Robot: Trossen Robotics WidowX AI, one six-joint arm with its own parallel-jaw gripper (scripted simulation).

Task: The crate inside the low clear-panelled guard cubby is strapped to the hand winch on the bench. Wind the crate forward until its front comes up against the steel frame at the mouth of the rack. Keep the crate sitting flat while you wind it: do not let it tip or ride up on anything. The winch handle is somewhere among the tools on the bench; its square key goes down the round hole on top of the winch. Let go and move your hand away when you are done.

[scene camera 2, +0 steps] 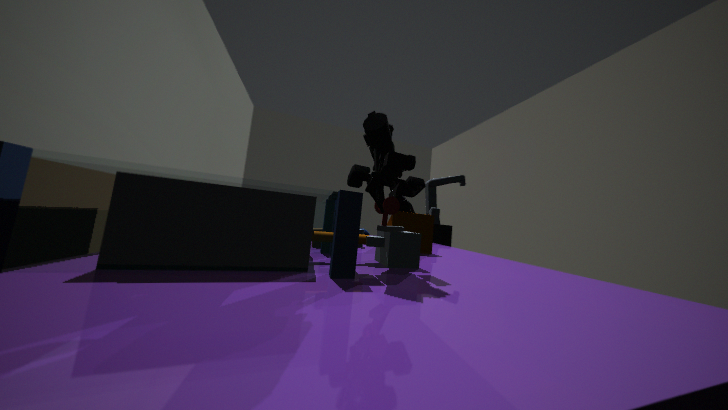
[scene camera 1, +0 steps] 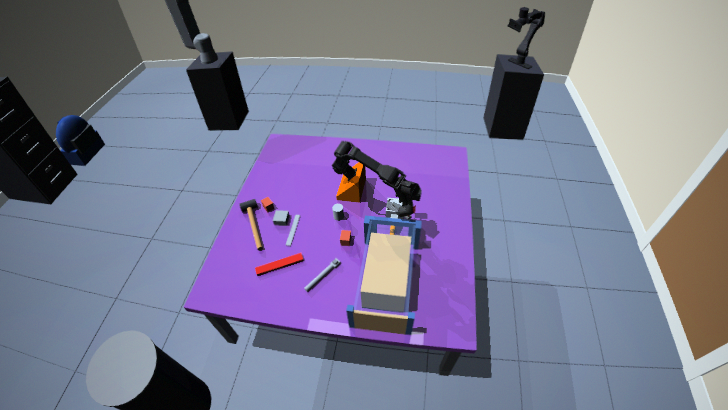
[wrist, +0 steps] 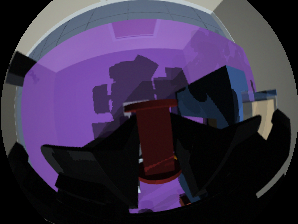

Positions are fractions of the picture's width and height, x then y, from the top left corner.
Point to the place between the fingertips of my gripper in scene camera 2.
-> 0.53, 0.52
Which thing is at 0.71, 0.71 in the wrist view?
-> My gripper.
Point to a red knob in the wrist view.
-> At 0.53, 0.74
